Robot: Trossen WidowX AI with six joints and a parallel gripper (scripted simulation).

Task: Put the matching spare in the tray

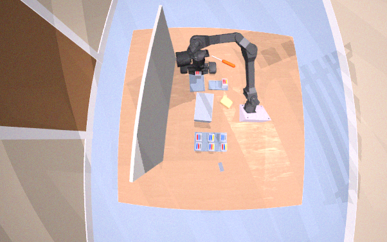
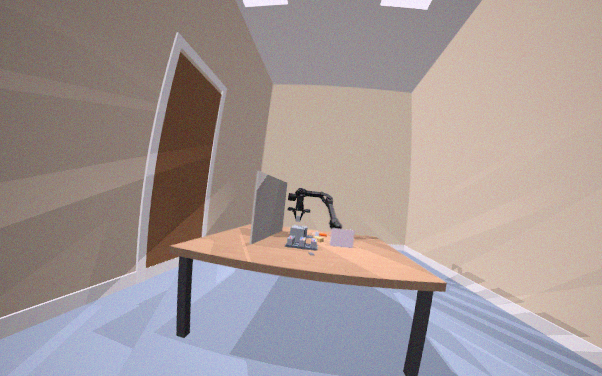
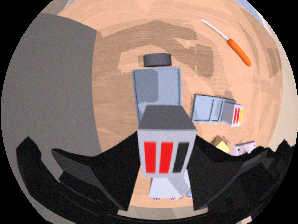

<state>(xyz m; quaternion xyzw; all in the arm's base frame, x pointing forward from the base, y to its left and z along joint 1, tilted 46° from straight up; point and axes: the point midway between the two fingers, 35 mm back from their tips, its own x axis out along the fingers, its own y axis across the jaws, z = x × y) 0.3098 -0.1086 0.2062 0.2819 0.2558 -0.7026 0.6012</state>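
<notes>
Now: gripper tip 10 mm short of the flat grey tray and 130 mm above it. Also, from my gripper tip: tall grey panel (210 mm ahead, 140 mm to the left, 90 mm above); low grey holder (130 mm behind, 30 mm to the left, 120 mm below).
</notes>
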